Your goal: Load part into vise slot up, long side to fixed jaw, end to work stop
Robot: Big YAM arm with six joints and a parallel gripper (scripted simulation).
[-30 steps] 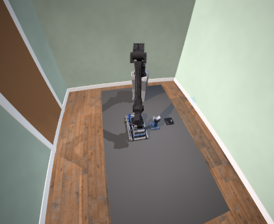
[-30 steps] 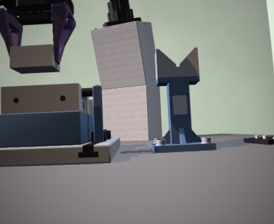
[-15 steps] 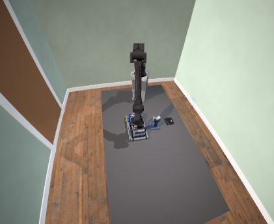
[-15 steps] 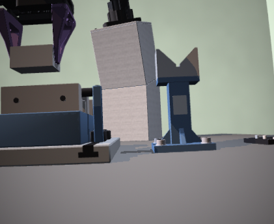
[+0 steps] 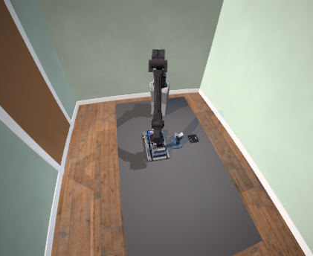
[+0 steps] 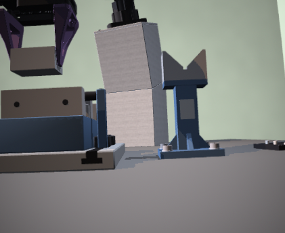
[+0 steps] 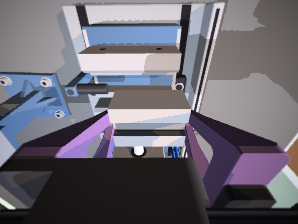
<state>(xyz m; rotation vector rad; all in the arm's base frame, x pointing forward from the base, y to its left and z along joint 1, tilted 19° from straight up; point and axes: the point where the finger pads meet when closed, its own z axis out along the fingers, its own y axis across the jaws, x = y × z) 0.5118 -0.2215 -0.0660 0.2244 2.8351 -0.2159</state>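
My gripper is now 60 mm above the fixed jaw, 40 mm short of it and 10 mm to the right of it. Also, from my hand: dark work stop rod (60 mm to the left, 50 mm below, 10 mm ahead); then moving jaw (60 mm below, 30 mm behind, 20 mm to the left); then part (right at my hand).
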